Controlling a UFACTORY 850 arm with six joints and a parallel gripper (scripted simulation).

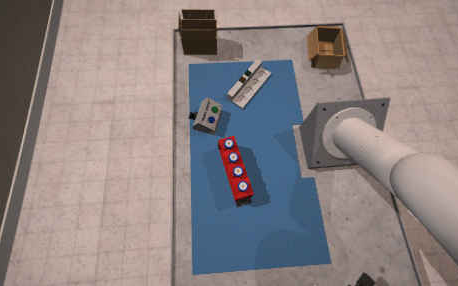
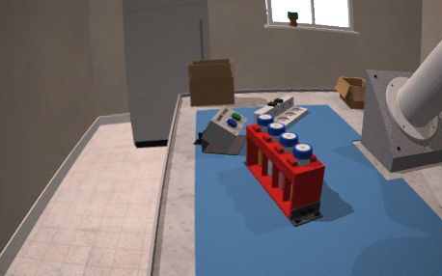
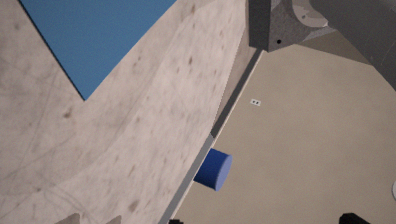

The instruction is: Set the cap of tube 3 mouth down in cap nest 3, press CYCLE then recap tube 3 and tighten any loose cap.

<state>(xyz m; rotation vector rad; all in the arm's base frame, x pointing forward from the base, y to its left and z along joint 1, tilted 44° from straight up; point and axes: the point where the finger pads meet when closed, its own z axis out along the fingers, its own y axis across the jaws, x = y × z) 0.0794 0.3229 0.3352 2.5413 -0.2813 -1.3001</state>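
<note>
Right now the blue cap is 330 mm ahead of my hand, 390 mm to the right of it and 40 mm below it. From my hand the other things lie so: blue key: 410 mm ahead, 560 mm to the right, 90 mm below; then grey key housing: 420 mm ahead, 580 mm to the right, 100 mm below; then cap marked 4: 350 mm ahead, 440 mm to the right, 40 mm below.
</note>
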